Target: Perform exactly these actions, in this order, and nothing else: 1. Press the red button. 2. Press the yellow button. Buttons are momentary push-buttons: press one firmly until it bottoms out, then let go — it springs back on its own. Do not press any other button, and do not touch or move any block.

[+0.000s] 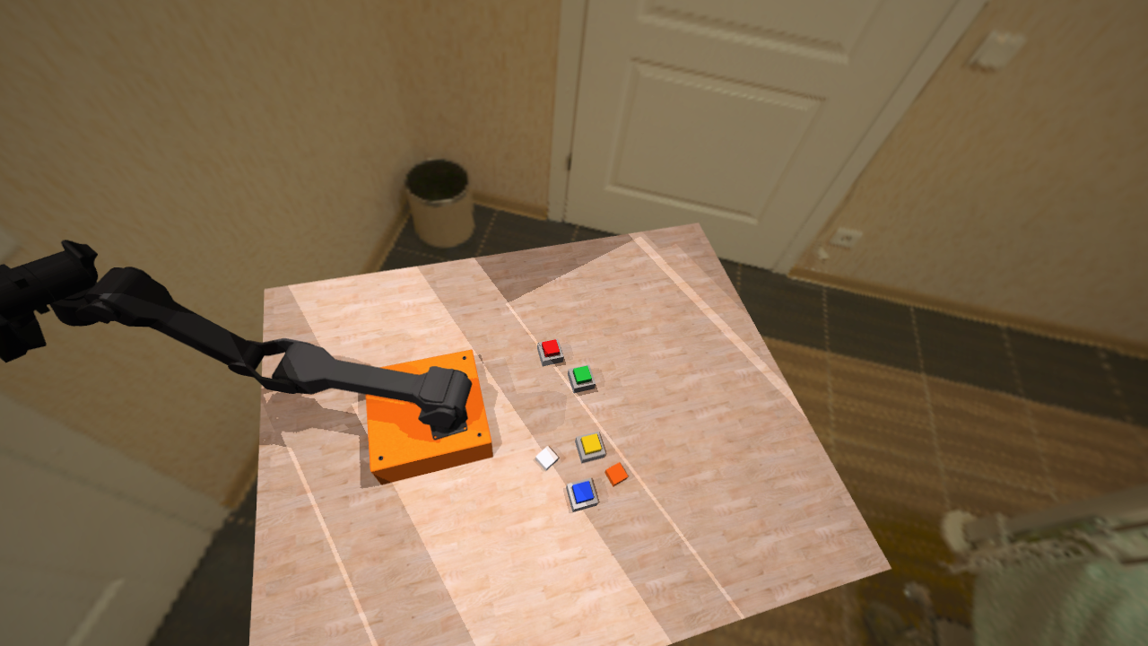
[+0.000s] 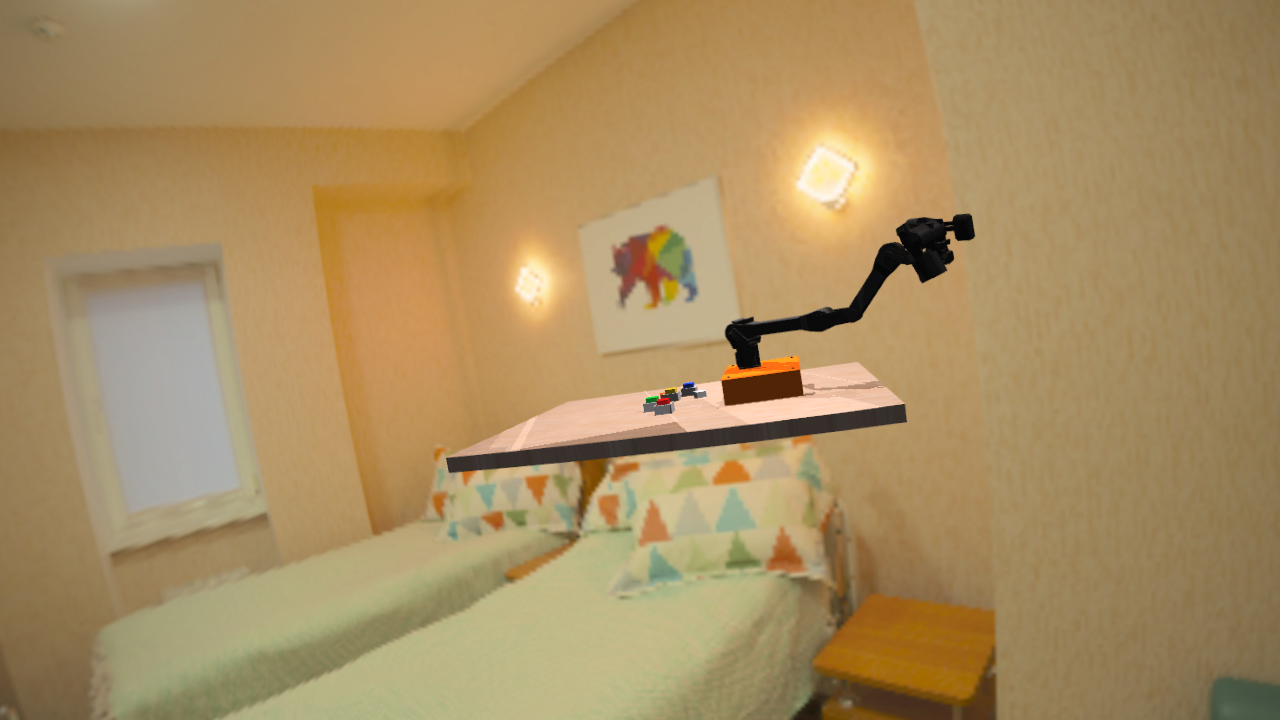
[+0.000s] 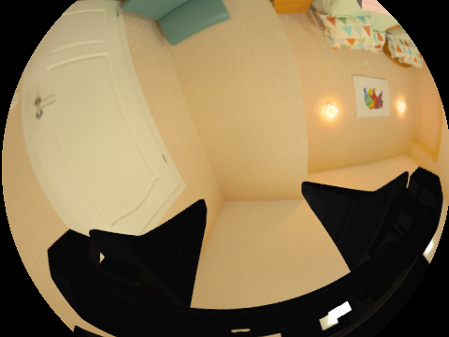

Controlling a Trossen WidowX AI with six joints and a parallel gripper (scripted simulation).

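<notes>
Now: gripper tip 840 mm short of the red button, 360 mm above it and 40 mm to the left of it. Round my gripper tip: white block: 760 mm ahead, 380 mm below, 270 mm to the right; blue button: 800 mm ahead, 360 mm to the right, 360 mm below; yellow button: 850 mm ahead, 360 mm below, 270 mm to the right.
</notes>
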